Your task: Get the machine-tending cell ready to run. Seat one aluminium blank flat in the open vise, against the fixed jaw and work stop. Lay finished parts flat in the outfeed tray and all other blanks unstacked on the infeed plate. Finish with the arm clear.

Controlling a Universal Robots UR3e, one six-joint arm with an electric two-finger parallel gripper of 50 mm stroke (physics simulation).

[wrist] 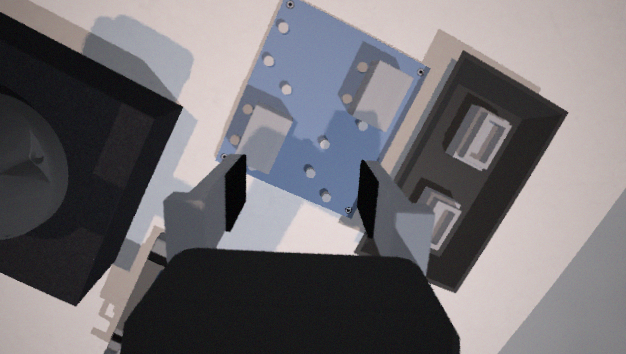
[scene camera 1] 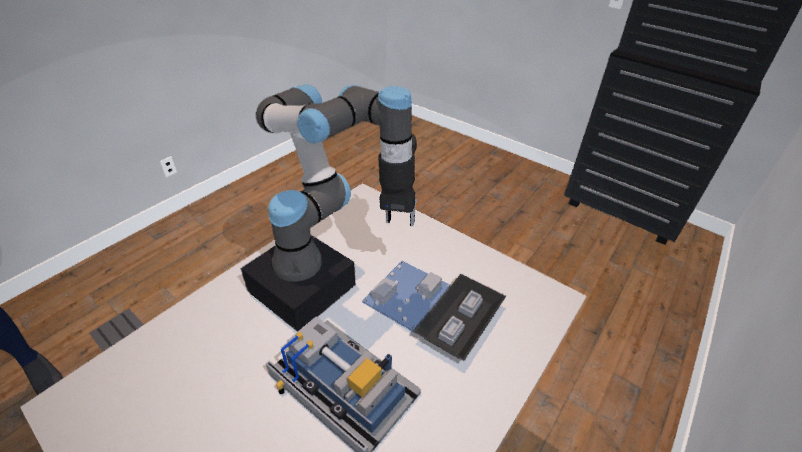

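My gripper is open and empty, raised above the table behind the blue infeed plate. Two plain grey blocks rest apart on the plate among small pegs. Two pocketed grey parts lie apart, pockets up, in the dark outfeed tray. In scene camera 1, a yellow block sits between the vise jaws, beside the stop arm. Its underside and exact jaw contact are hidden.
The vise fixture carries upright blue nozzles at its left end. The black robot base stands left of the plate. A dark drawer cabinet stands on the floor beyond the table.
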